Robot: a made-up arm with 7 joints. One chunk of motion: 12 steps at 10 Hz.
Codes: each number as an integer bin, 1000 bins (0 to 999) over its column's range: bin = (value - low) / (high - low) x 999, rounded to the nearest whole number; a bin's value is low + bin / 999 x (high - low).
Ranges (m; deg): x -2.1..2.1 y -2.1..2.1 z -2.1..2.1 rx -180..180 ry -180..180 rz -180..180
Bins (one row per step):
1: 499 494 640 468 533 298
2: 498 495 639 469 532 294
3: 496 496 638 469 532 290
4: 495 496 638 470 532 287
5: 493 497 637 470 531 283
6: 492 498 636 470 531 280
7: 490 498 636 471 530 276
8: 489 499 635 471 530 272
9: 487 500 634 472 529 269
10: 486 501 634 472 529 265
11: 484 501 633 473 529 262
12: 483 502 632 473 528 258
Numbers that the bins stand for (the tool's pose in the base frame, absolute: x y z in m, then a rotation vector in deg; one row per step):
1: -0.0021 -0.0231 0.5907 -11.35 12.07 -72.61
2: -0.0063 -0.0189 0.5865 -10.99 11.71 -74.05
3: -0.0147 -0.0147 0.5823 -10.99 11.71 -75.50
4: -0.0189 -0.0147 0.5823 -10.63 11.71 -76.58
5: -0.0273 -0.0105 0.5781 -10.63 11.35 -78.02
6: -0.0315 -0.0063 0.5739 -10.63 11.35 -79.10
7: -0.0399 -0.0063 0.5739 -10.27 10.99 -80.54
8: -0.0441 -0.0021 0.5697 -10.27 10.99 -81.98
9: -0.0526 0.0021 0.5655 -9.91 10.63 -83.06
10: -0.0568 0.0063 0.5655 -9.91 10.63 -84.50
11: -0.0652 0.0063 0.5613 -9.55 10.63 -85.59
12: -0.0694 0.0105 0.5571 -9.55 10.27 -87.03

